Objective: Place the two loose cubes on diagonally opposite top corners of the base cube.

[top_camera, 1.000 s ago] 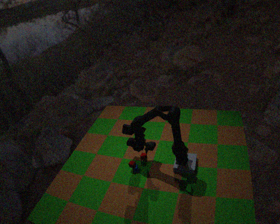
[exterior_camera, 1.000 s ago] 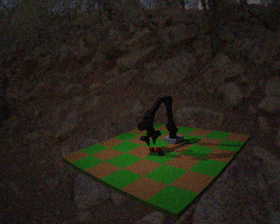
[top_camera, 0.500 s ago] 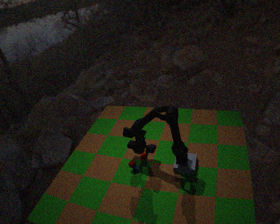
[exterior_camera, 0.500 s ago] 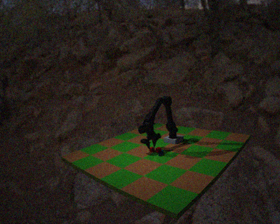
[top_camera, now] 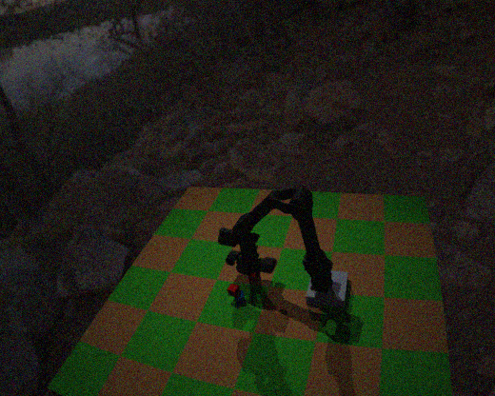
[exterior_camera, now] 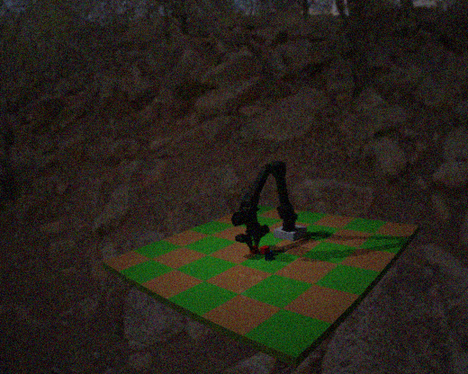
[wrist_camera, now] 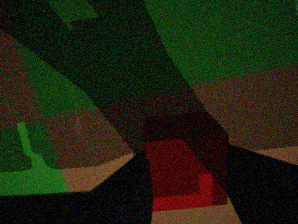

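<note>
My gripper tip is now 120 mm to the right of the blue base cube.
</note>
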